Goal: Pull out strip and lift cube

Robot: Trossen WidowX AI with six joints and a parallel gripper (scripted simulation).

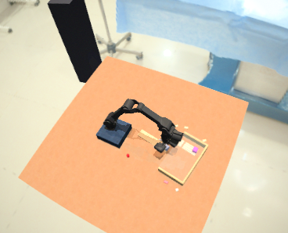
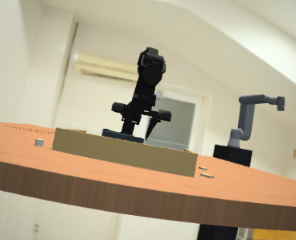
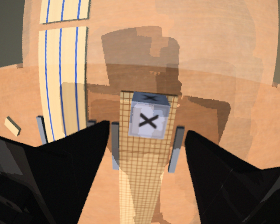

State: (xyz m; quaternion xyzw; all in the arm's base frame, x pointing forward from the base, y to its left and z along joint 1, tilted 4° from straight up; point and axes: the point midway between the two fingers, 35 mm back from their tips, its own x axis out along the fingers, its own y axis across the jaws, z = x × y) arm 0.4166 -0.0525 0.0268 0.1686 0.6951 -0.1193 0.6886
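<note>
Right now the labelled cube is 4 cm below my gripper tip. The rest, counted from my gripper tip: white bit (14 cm ahead, 27 cm to the right, 5 cm below); then red bit (24 cm behind, 12 cm to the right, 4 cm below); then pink bit (5 cm ahead, 23 cm to the right, 5 cm below).
</note>
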